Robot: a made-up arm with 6 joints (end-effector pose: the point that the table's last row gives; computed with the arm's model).
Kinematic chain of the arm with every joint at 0, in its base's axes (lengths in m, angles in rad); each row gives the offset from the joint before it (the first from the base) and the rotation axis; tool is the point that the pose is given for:
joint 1: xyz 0 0 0.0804 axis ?
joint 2: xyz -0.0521 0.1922 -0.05 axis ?
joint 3: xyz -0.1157 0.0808 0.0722 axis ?
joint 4: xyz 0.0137 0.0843 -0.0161 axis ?
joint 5: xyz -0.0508 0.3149 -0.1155 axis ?
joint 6: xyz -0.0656 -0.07 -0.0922 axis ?
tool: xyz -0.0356 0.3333 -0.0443
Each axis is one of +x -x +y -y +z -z.
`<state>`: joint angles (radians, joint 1 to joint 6).
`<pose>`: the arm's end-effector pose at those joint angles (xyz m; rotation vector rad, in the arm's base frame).
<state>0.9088 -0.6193 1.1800 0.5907 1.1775 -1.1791</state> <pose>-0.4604 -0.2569 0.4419 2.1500 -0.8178 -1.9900</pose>
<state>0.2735 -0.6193 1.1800 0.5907 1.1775 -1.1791</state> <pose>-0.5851 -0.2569 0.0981 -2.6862 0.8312 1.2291</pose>
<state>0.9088 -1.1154 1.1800 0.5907 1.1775 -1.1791</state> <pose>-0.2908 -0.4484 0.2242 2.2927 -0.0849 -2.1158</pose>
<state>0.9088 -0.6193 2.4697 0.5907 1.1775 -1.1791</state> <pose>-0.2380 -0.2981 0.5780 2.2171 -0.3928 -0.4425</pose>
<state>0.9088 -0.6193 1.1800 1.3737 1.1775 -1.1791</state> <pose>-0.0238 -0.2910 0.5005 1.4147 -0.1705 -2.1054</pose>
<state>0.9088 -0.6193 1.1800 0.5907 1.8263 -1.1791</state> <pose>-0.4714 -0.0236 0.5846 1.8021 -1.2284 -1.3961</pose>
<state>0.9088 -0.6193 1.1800 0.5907 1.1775 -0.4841</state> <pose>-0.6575 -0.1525 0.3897 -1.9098 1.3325 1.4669</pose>
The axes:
joint 1: +y
joint 2: -z
joint 3: -x
joint 4: +z
joint 5: +y
joint 6: +x

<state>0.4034 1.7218 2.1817 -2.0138 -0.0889 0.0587</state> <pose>-0.1350 -0.2687 0.3552 2.8676 0.4617 0.6260</pose>
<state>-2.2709 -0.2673 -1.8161 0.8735 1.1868 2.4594</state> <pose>-0.0248 0.1999 -0.1186 0.3686 1.1803 1.6071</pose>
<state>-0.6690 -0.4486 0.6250 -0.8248 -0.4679 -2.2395</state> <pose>0.1865 0.0368 -0.2895 -2.1339 -0.3108 -2.0143</pose>
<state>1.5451 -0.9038 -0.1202 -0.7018 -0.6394 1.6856</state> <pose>0.0660 0.4018 0.6465 1.7523 0.7783 -0.8394</pose>
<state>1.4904 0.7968 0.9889 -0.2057 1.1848 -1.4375</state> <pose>-0.4651 0.6723 0.3594 1.0991 -2.1690 -0.6698</pose>
